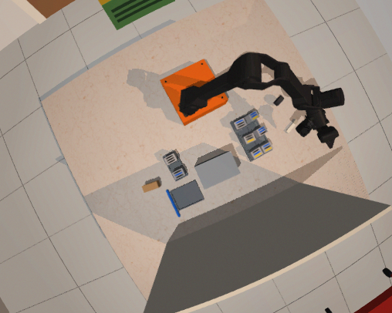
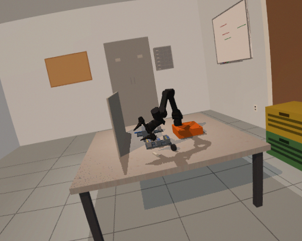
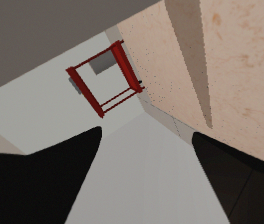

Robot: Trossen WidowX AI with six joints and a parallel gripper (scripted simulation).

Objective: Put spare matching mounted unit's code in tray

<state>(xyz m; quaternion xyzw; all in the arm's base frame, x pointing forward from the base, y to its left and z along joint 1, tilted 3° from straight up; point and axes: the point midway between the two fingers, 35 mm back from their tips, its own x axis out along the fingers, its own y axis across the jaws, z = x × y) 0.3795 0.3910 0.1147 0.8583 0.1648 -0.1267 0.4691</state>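
Now: the grey spare 24 cm to the right of my gripper tip, 24 cm behind it and 13 cm below it. The rest, counted from my gripper tip: dark grey tray (60 cm to the right, 17 cm below, 8 cm behind); light grey box (42 cm to the right, 12 cm below, 12 cm behind); grey panel (45 cm to the right, 11 cm ahead, 5 cm above).
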